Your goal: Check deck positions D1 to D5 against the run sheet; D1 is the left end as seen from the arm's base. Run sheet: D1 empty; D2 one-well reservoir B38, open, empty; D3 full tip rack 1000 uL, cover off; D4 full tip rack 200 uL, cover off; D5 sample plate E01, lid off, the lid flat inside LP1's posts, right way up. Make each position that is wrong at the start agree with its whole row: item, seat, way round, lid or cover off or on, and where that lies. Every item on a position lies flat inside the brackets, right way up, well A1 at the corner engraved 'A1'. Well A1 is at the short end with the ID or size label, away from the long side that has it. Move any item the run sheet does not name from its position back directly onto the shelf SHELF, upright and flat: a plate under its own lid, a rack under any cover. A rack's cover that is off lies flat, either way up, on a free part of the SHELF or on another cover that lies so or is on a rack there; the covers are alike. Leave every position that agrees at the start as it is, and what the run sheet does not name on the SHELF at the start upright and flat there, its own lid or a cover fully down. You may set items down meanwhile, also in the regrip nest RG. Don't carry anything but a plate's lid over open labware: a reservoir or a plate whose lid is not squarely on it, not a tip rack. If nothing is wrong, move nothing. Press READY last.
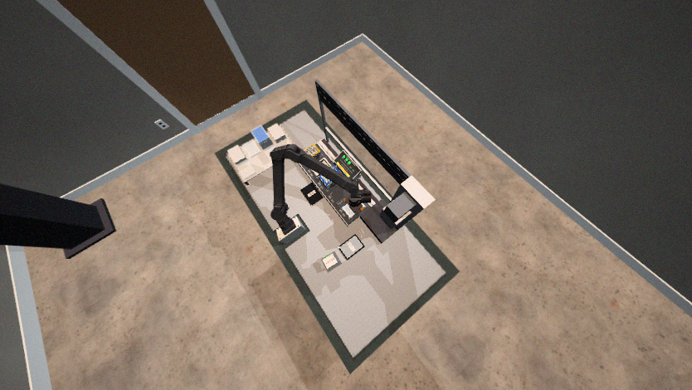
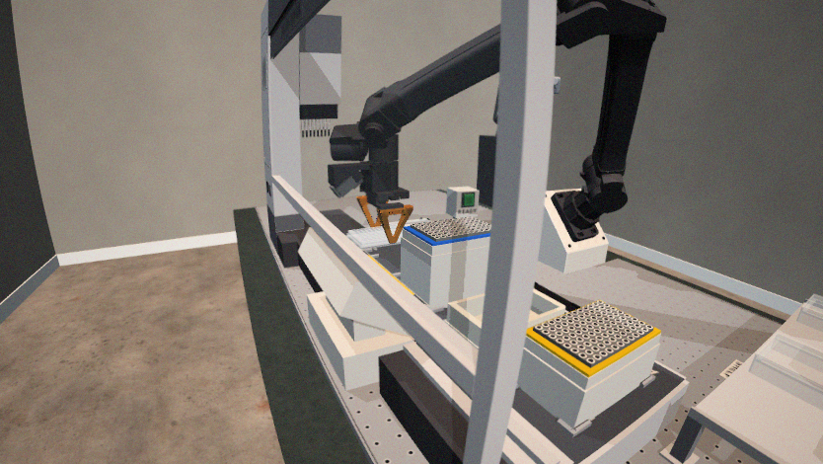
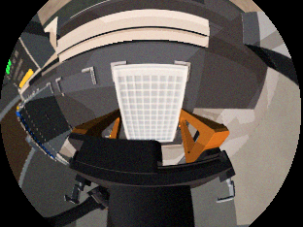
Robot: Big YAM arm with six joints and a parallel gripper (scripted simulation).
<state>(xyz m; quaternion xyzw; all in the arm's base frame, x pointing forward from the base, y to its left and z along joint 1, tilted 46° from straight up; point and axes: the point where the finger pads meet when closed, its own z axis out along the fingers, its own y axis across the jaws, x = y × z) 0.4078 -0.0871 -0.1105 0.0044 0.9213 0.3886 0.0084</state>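
Now: the white sample plate 10 mm below my hand. Round my hand: lid (190 mm to the right, 170 mm behind, 60 mm below); frame bar (200 mm to the left, 190 mm ahead, 100 mm above); blue-rimmed tip rack (240 mm to the left, 50 mm above, 10 mm behind).
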